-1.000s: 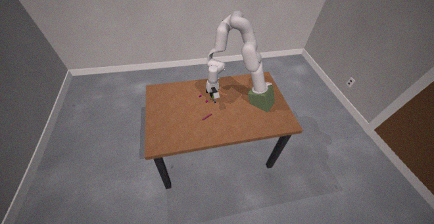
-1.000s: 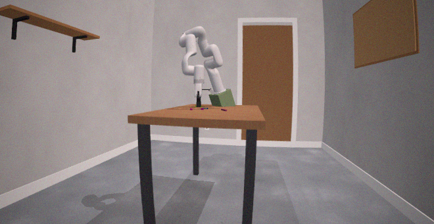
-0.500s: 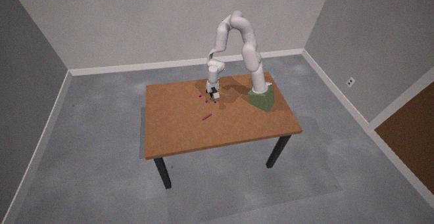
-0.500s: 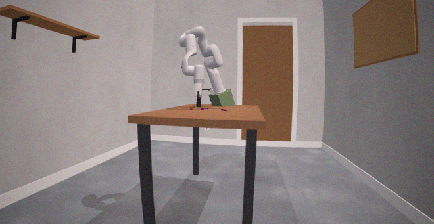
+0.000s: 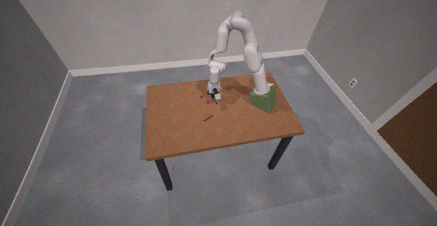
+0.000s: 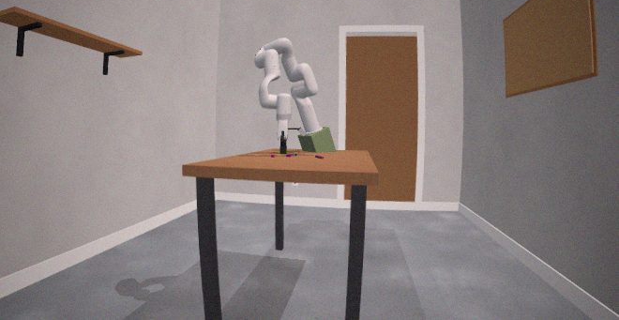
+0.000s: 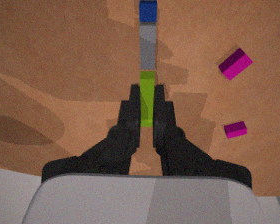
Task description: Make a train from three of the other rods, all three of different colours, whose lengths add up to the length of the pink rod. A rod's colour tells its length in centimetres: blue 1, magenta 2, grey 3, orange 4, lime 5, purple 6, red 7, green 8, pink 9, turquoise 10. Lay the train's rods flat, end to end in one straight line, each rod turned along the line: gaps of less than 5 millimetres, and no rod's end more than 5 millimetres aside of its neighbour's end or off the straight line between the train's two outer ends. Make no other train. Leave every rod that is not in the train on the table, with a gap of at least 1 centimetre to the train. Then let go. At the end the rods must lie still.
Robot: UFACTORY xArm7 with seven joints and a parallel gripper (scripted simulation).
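The grey rod lies 10 mm behind my hand, 40 mm to the left of it and 20 mm below it. The rest, counted from my hand: lime rod: 20 mm below; pink rod: 80 mm ahead, 200 mm to the left, 20 mm below; blue rod: 10 mm behind, 60 mm to the left, 20 mm below.
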